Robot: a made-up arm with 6 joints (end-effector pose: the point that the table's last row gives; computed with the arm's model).
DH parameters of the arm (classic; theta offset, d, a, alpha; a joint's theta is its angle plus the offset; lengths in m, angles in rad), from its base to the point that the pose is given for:
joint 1: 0 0.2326 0 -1.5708
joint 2: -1.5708 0 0.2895 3.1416
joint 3: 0 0 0 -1.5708
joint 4: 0 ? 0 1.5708
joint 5: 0 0.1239 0 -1.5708
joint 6: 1.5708 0 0 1.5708
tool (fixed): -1.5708 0 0 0
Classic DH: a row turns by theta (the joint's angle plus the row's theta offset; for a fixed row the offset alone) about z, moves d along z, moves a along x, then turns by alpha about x.
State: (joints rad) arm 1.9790 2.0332 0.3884 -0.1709 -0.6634 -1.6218
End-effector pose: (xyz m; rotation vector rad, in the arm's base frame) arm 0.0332 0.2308 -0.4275 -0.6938 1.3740 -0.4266
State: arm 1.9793 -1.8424 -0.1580 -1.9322 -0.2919 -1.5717
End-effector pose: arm 0.0489 -0.2232 0.6986 -0.3536 -1.4913 -0.9126
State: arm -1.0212 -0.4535 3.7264 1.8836 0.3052 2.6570
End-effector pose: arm -0.1223 0.2726 -0.0271 -1.9520 -0.9697 1.8585
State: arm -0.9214 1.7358 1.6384 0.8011 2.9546 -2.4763
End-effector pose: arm 0.4306 -0.7098 0.2217 0.3317 0.0264 2.0852
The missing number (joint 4, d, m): -0.534
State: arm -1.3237 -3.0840 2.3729 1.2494 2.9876 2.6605
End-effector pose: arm 0.0676 -0.4281 -0.3695 2.0103 1.0416 1.7919
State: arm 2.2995 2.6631 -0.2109 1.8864 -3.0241 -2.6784
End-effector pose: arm 0.2047 -0.2871 -0.2792 -0.7014 -1.7742 1.3942
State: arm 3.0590 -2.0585 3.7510 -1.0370 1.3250 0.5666
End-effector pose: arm -0.1650 0.0769 -0.2416 0.5757 0.1569 1.9900
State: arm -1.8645 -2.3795 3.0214 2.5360 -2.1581 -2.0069
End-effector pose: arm 0.0414 -0.2151 -0.3444 1.4996 -0.3953 2.6009
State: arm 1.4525 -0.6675 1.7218 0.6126 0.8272 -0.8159
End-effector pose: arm 0.0278 -0.6254 0.7728 -1.4310 2.5588 -0.5124
